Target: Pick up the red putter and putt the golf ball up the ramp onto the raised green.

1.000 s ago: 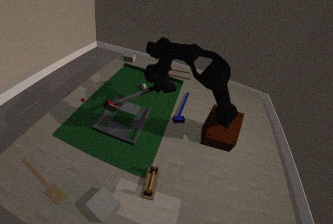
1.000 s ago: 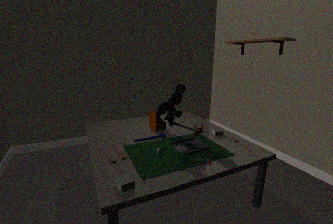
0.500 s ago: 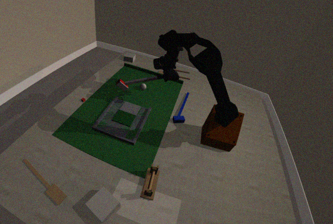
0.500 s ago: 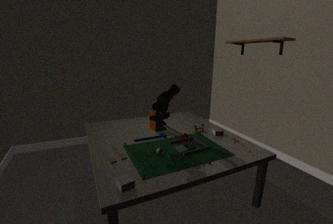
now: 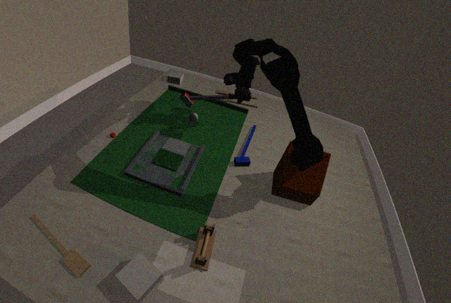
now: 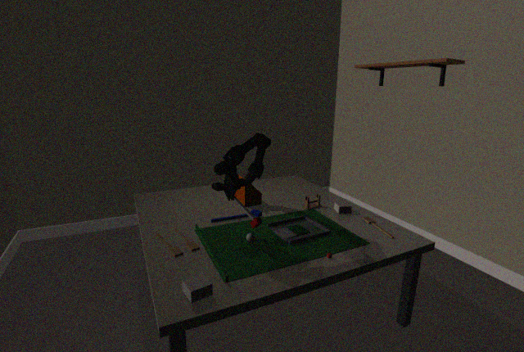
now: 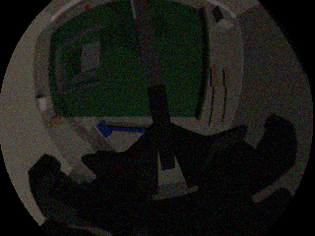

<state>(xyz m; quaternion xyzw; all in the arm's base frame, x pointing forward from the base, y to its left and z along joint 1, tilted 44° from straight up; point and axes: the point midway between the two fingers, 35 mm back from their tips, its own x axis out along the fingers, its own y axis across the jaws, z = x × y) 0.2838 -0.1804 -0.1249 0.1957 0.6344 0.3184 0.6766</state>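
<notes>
My gripper tip is now 140 mm above the blue putter, 100 mm past it and 80 mm to the right of it. Round my gripper tip: white golf ball: 190 mm ahead, 130 mm below, 30 mm to the left; red putter: 110 mm ahead, 30 mm to the left; small red ball: 450 mm ahead, 290 mm to the left, 140 mm below.
</notes>
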